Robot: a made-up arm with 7 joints. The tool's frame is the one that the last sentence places.
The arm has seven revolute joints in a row. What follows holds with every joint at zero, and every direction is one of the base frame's.
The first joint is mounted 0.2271 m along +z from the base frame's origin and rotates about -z.
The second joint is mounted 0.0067 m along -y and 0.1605 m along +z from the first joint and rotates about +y.
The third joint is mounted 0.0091 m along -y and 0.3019 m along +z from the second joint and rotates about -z.
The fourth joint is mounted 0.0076 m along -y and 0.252 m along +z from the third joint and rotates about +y.
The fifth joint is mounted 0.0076 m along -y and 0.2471 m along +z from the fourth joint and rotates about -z.
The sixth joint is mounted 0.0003 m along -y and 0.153 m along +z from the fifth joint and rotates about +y.
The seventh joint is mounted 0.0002 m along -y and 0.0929 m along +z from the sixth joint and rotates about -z.
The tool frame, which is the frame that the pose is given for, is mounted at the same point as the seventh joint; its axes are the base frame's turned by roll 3.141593, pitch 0 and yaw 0 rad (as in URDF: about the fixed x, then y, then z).
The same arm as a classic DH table. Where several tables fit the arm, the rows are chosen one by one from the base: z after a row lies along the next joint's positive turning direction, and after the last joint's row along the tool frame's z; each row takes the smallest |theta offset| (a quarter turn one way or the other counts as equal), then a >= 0, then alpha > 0; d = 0 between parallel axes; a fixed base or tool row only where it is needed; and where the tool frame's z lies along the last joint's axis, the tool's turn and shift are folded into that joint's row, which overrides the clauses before.
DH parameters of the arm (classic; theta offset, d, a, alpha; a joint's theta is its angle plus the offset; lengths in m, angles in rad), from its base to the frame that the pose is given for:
base (fixed): 0.0000 0.0000 0.0000 3.1416
joint 1: 0.0000 -0.3876 0.0000 1.5708
joint 2: 0.0000 -0.0158 0.0000 -1.5708
joint 3: 0.0000 -0.5539 0.0000 1.5708
joint 4: 0.0000 -0.0152 0.0000 -1.5708
joint 5: 0.0000 -0.4001 0.0000 1.5708
joint 6: 0.0000 -0.0005 0.0000 -1.5708
joint 7: 0.0000 -0.0929 0.0000 0.0000

